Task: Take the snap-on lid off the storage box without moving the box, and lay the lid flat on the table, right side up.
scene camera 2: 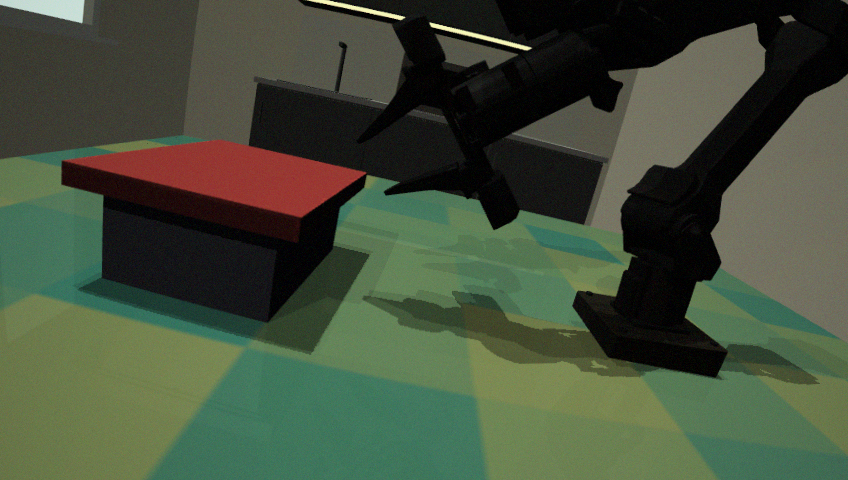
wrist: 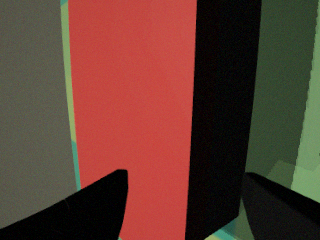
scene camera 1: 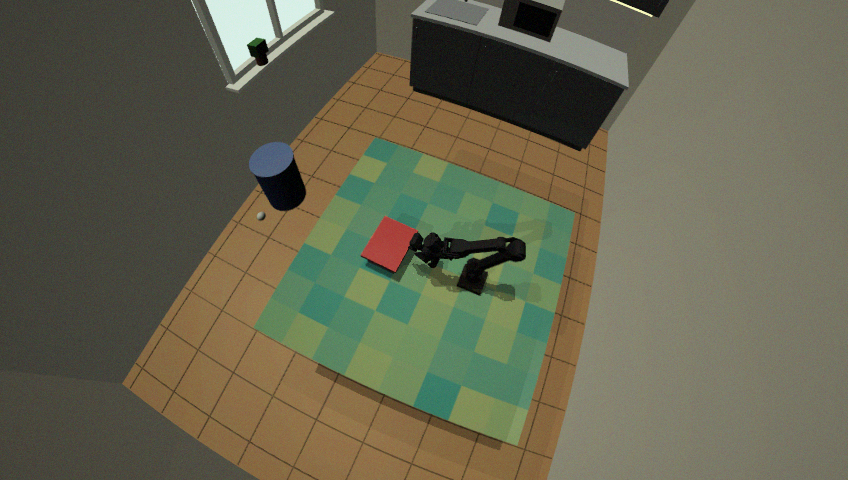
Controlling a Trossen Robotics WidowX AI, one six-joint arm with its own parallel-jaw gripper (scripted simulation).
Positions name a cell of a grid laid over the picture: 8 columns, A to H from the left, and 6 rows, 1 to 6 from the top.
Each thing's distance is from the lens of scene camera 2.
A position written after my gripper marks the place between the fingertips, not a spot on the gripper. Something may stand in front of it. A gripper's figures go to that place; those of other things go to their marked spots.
my gripper (scene camera 2: D3): 42 cm
storage box (scene camera 2: C4): 36 cm
